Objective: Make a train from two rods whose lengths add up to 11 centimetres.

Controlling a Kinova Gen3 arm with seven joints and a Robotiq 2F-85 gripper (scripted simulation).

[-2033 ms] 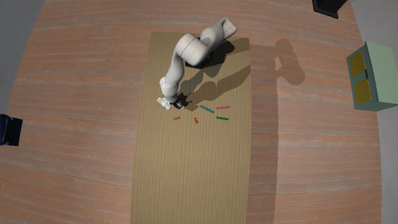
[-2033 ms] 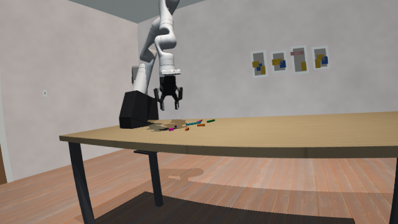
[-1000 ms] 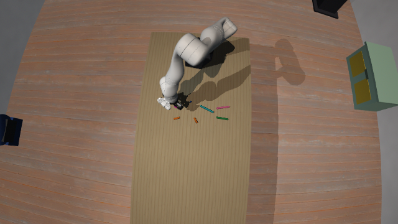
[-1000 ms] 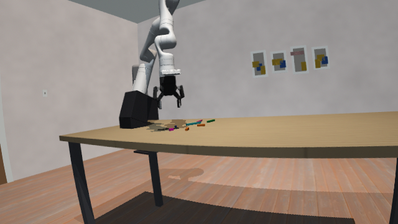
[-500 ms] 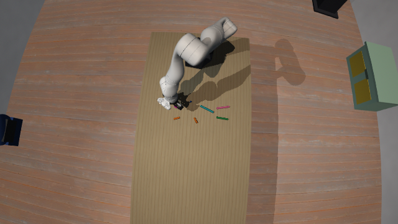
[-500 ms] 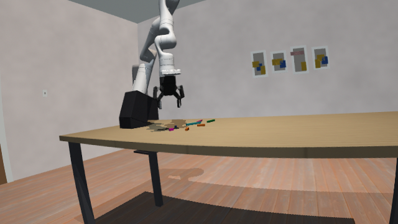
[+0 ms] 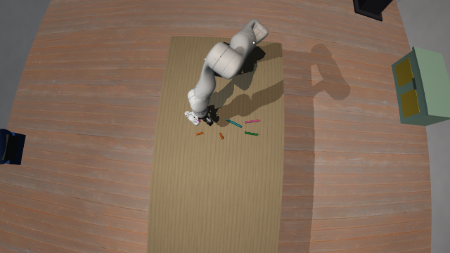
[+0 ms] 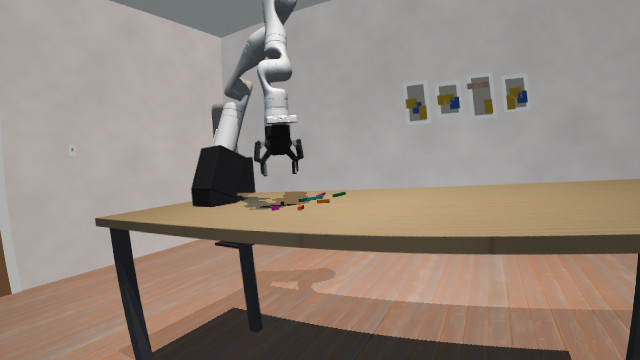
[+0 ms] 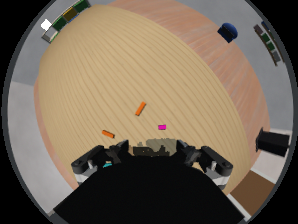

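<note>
Now: the pink rod 29 cm to the left of my hand, 10 cm below it and 5 cm behind it. Round my hand: magenta rod (10 cm below, 3 cm to the right); then turquoise rod (18 cm to the left, 10 cm below, 2 cm behind); then blue rod (10 cm below, 6 cm to the left, 5 cm behind).
</note>
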